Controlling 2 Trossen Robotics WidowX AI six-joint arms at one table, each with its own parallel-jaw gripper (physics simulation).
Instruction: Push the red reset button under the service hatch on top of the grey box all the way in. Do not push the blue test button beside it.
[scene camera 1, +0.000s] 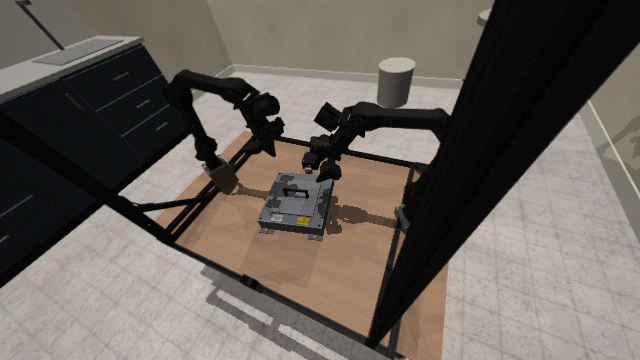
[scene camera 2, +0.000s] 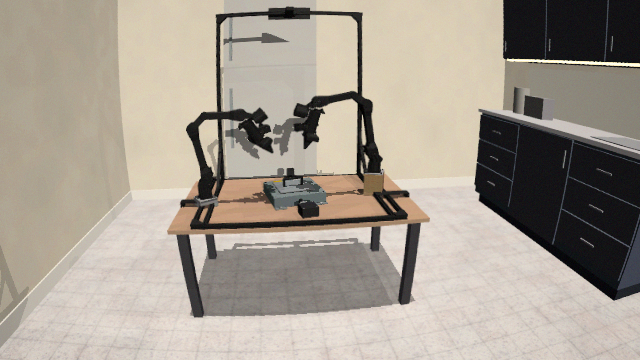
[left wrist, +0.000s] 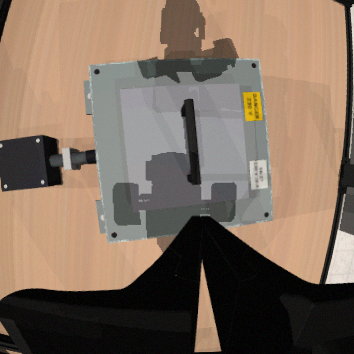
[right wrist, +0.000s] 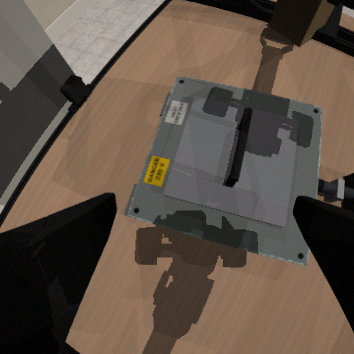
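Observation:
The grey box (scene camera 1: 294, 227) (scene camera 2: 287, 201) (left wrist: 106, 125) (right wrist: 309, 160) lies on the table. Its light grey hatch (scene camera 1: 300, 207) (left wrist: 150, 120) (right wrist: 205, 150) lies on top, appearing flat, with a black bar handle (scene camera 1: 296, 190) (left wrist: 192, 145) (right wrist: 239, 150). The red reset button and blue test button show in no view; the area beneath the hatch is hidden. My left gripper (scene camera 1: 271, 151) (scene camera 2: 307, 145) (left wrist: 199, 223) is shut and empty, raised clear above the box, apart from the handle. My right gripper (right wrist: 206, 203) (scene camera 2: 270, 150) is open and empty, above the box's other side.
A black block (scene camera 1: 310, 160) (scene camera 2: 308, 209) (left wrist: 27, 162) is joined to one side of the box by a short gland (left wrist: 67, 158). A yellow danger label (scene camera 1: 303, 221) (left wrist: 253, 106) (right wrist: 157, 171) is on the box. Black frame rails (scene camera 2: 300, 223) run along the table edges.

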